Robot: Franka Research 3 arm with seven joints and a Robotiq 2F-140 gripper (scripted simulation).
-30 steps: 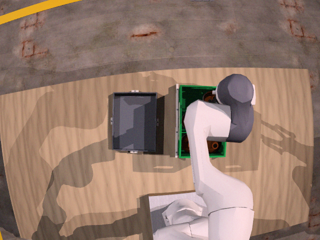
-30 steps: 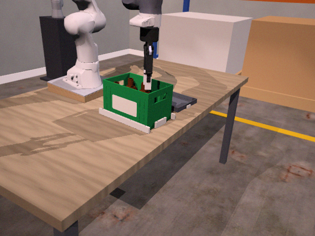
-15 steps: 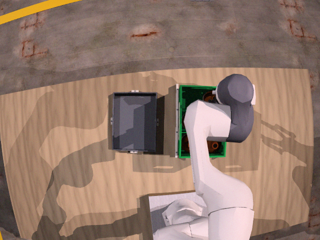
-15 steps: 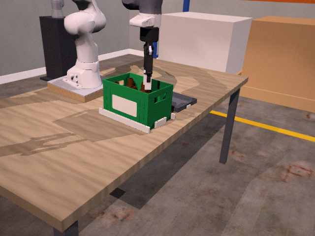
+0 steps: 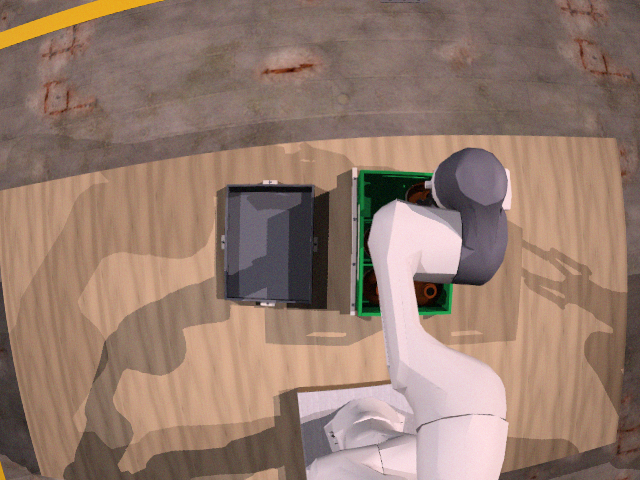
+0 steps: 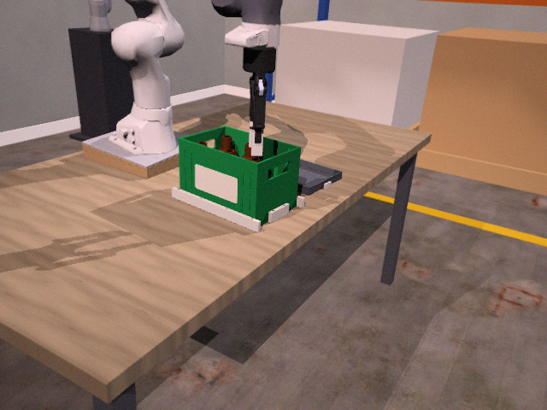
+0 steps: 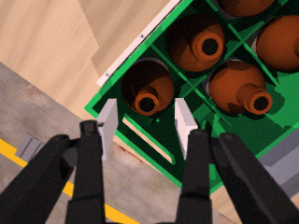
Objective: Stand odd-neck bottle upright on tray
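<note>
The brown bottle lies 13 cm below my hand. Also, from my hand: dark grey tray: 6 cm behind, 33 cm to the left, 20 cm below; then green crate: 8 cm behind, 6 cm to the left, 13 cm below.
</note>
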